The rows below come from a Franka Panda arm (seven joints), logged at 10 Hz.
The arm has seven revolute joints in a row. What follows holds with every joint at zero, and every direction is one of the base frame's. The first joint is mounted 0.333 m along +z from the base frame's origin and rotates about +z. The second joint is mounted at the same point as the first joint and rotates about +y. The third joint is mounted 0.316 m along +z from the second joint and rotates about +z. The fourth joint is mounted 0.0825 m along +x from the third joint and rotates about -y. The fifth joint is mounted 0.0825 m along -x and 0.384 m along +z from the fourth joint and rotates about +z. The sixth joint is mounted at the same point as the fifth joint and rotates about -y. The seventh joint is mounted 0.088 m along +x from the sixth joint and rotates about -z. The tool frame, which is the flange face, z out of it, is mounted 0.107 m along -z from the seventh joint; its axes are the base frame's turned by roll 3.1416, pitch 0 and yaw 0 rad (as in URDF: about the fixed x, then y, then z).
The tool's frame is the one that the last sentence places.
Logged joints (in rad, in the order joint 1, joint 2, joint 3, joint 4, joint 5, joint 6, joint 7), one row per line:
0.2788, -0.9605, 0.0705, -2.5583, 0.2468, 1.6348, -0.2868
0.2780, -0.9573, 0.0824, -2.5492, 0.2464, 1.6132, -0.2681
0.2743, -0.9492, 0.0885, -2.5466, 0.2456, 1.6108, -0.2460
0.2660, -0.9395, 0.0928, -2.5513, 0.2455, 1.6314, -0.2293
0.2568, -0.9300, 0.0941, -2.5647, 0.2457, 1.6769, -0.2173
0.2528, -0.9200, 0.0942, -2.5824, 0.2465, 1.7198, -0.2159
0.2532, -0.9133, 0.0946, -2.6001, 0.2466, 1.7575, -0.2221
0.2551, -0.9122, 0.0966, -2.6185, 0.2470, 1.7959, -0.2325
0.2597, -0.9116, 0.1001, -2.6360, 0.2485, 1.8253, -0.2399
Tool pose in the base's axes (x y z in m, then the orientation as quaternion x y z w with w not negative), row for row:
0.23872, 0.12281, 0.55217, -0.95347, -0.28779, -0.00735, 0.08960
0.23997, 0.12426, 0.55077, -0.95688, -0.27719, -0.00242, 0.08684
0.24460, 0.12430, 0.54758, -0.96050, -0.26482, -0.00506, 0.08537
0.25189, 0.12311, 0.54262, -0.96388, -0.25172, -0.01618, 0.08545
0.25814, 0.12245, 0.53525, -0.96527, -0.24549, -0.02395, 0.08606
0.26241, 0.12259, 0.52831, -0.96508, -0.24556, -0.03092, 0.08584
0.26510, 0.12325, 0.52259, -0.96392, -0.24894, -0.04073, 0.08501
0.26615, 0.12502, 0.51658, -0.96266, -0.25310, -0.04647, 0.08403
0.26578, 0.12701, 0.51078, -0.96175, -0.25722, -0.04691, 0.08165
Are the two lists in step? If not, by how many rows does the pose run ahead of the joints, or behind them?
The pose runs 1 row ahead of the joints: the pose in row i belongs to the joints in row i + 1.
